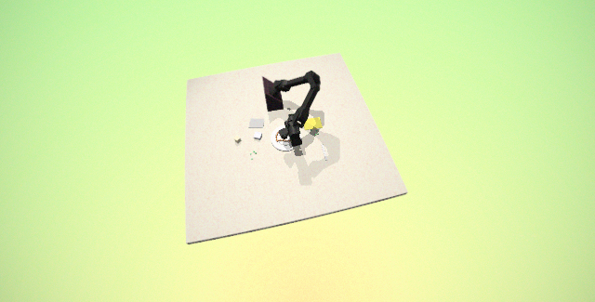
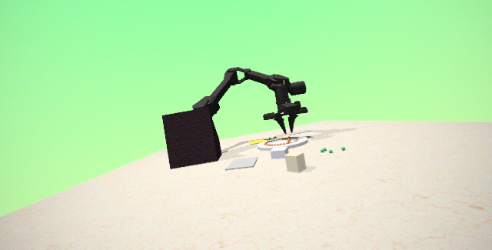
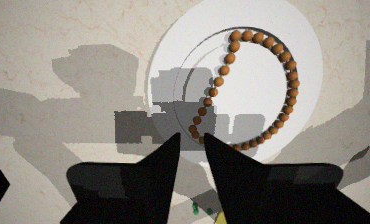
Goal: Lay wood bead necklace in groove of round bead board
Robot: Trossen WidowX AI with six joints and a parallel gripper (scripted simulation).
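Now: gripper tip 4 cm past the round white bead board, 4 cm to the left of it and 2 cm above it. Also, from my gripper tip: thin white strip 10 cm ahead, 18 cm to the left, 3 cm below; then yellow card 13 cm behind, 15 cm to the left, 3 cm below; then grey flat plate 20 cm behind, 22 cm to the right, 3 cm below.
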